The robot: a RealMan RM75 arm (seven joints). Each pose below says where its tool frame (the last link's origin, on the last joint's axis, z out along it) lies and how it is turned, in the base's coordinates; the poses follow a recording.
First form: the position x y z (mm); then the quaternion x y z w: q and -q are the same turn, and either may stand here.
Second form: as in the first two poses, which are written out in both.
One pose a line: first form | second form
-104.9 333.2 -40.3 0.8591 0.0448 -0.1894 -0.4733 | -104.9 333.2 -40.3 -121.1 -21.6 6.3
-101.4 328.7 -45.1 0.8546 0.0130 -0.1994 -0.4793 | -101.4 328.7 -45.1 -119.5 -20.7 10.4
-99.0 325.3 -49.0 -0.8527 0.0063 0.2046 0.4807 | -99.0 325.3 -49.0 -118.9 -20.1 12.8
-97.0 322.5 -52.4 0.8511 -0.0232 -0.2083 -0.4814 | -97.0 322.5 -52.4 -118.5 -19.4 14.7
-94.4 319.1 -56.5 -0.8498 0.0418 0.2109 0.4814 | -94.4 319.1 -56.5 -118.2 -18.6 16.8
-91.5 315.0 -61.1 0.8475 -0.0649 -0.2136 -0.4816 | -91.5 315.0 -61.1 -117.8 -17.4 19.3
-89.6 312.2 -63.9 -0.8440 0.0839 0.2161 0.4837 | -89.6 312.2 -63.9 -117.2 -16.5 21.4
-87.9 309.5 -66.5 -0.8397 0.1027 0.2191 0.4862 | -87.9 309.5 -66.5 -116.6 -15.6 23.6
